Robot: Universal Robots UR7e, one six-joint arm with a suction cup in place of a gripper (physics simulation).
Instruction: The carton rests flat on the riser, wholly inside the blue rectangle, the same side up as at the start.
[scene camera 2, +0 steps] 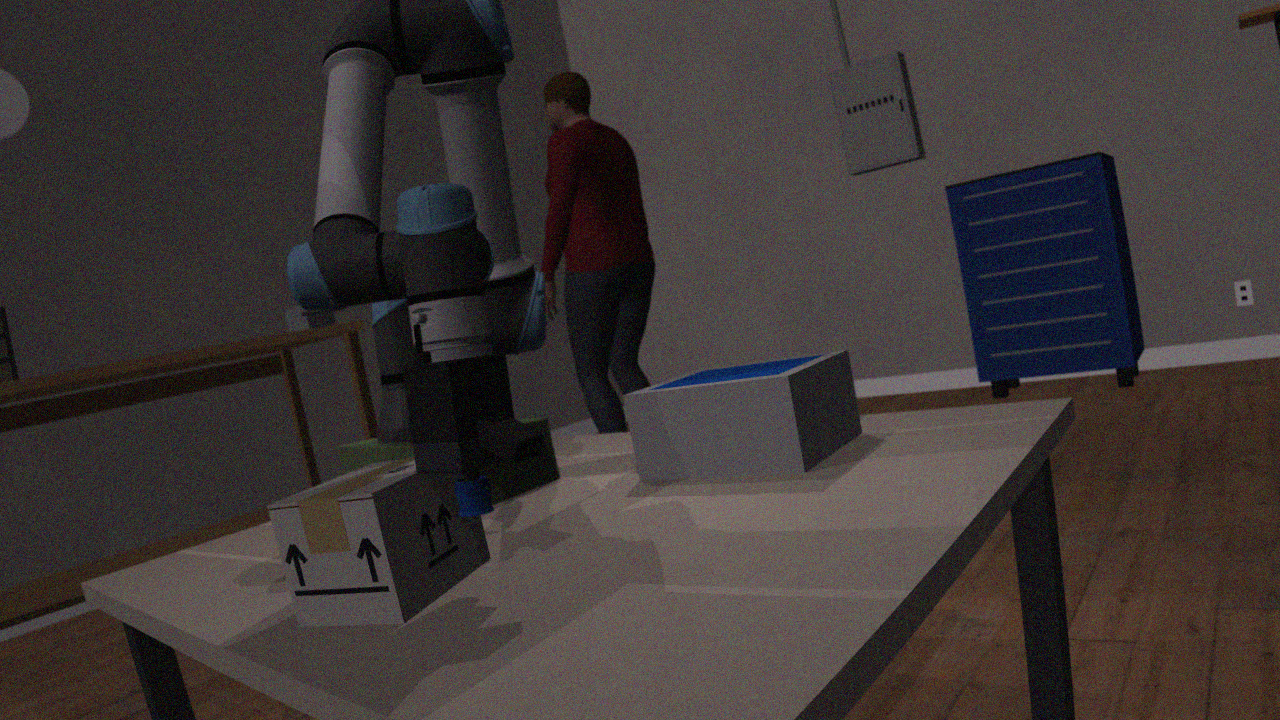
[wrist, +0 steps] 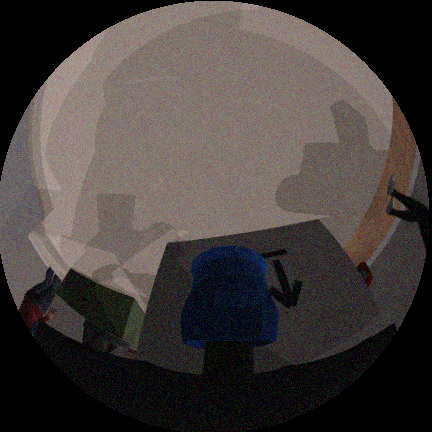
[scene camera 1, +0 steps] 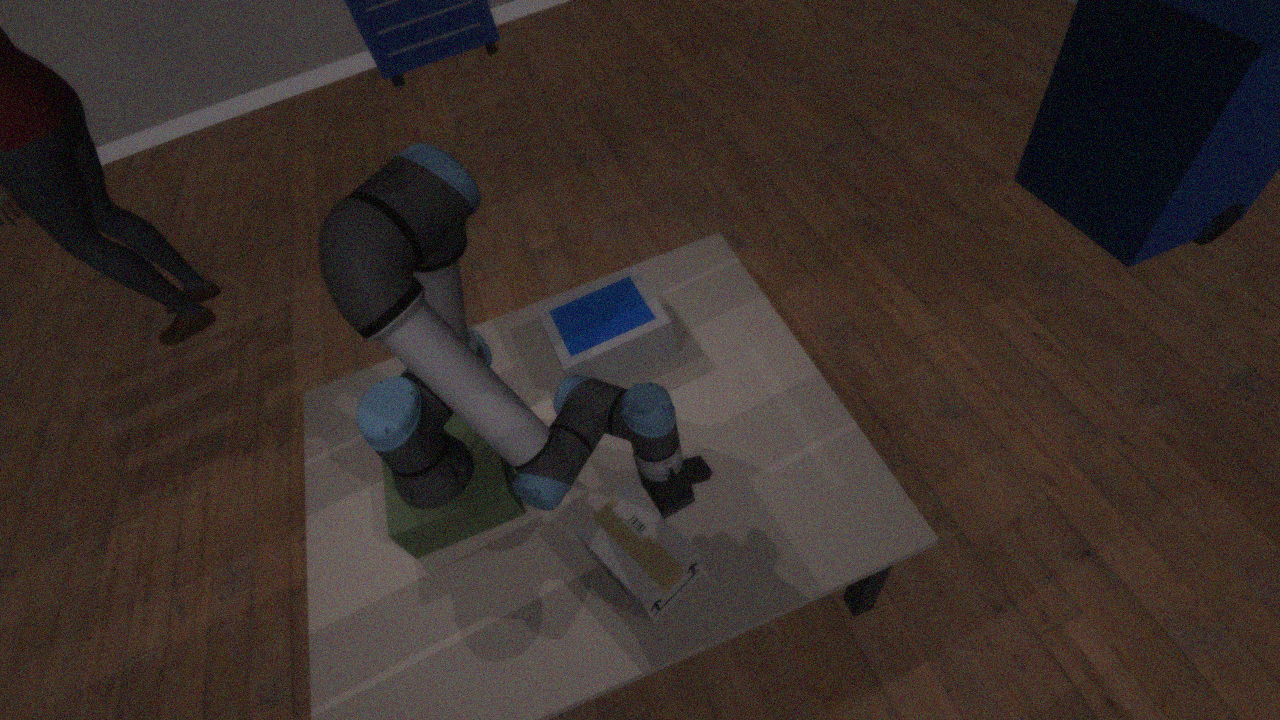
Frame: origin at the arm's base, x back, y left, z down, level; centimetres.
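Seen in the pictures: hand, tool point: (scene camera 2: 476, 511) (wrist: 228, 273); arm's base, link origin: (wrist: 107, 332) (scene camera 1: 436, 473).
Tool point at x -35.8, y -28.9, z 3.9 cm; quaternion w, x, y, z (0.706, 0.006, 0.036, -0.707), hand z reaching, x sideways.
Observation:
Pixels of each thing's top centre, then the offset from my tool point to it. Level surfaces: height alone.
- carton, top centre: (scene camera 2: 371, 476) (wrist: 263, 364) (scene camera 1: 634, 540) dx +9.0, dy -4.4, dz -5.2 cm
- white riser, top centre: (scene camera 2: 737, 372) (scene camera 1: 601, 314) dx -9.2, dy +44.8, dz -5.1 cm
- blue rectangle, top centre: (scene camera 2: 737, 372) (scene camera 1: 601, 314) dx -9.2, dy +44.8, dz -5.1 cm
- table, surface height: dz +6.9 cm
The carton (scene camera 1: 640, 553) (scene camera 2: 353, 542) (wrist: 322, 289) stands on the table near the front edge, taped top up, with arrow marks on its sides. My suction cup (scene camera 2: 473, 497) (wrist: 229, 257) is low beside the carton's arrow-marked side face, below the carton's top, pointing down at the table. It is not on the carton's top, and I see nothing lifted by it. In the overhead view the tool body (scene camera 1: 679, 480) hides the cup. The white riser (scene camera 1: 625, 352) (scene camera 2: 717, 442) stands further back with the blue rectangle (scene camera 1: 602, 313) (scene camera 2: 737, 372) on top, and nothing lies on it.
The arm's green base block (scene camera 1: 462, 519) (wrist: 132, 326) sits at the table's left. A person in a red top (scene camera 2: 593, 232) stands behind the table (scene camera 1: 819, 465) (scene camera 2: 780, 580). A blue cabinet (scene camera 1: 419, 30) (scene camera 2: 1036, 263) stands by the wall.

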